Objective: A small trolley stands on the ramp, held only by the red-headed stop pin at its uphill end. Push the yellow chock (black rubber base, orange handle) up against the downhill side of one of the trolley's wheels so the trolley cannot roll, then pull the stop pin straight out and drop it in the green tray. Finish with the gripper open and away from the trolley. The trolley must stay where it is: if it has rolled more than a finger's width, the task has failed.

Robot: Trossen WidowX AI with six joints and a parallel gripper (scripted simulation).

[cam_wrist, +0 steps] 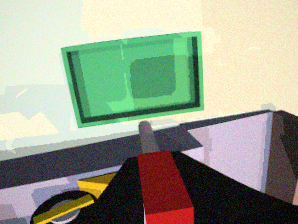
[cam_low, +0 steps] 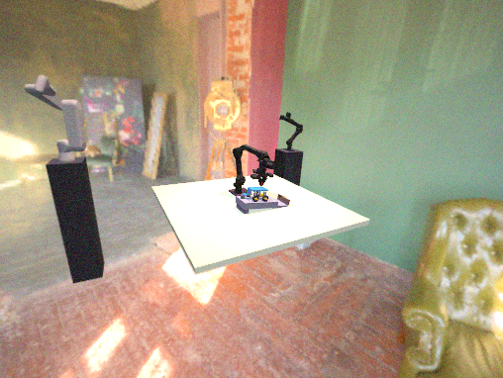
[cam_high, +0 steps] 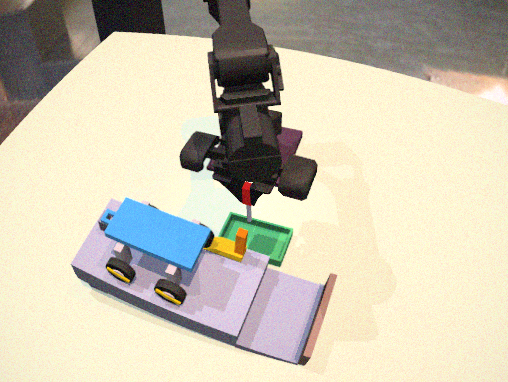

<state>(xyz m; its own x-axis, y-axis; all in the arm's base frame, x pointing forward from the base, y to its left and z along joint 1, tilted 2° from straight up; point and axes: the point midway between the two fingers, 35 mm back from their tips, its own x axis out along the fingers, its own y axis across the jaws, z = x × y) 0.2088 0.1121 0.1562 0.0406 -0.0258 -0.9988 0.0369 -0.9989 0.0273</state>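
Now: the green tray 140 mm below my gripper tip and 20 mm behind it. From my gripper tip the other things lie so: red-headed stop pin right at my gripper tip; then yellow chock 60 mm ahead, 40 mm below, 10 mm to the right; then trolley 120 mm ahead, 100 mm to the right, 20 mm below.
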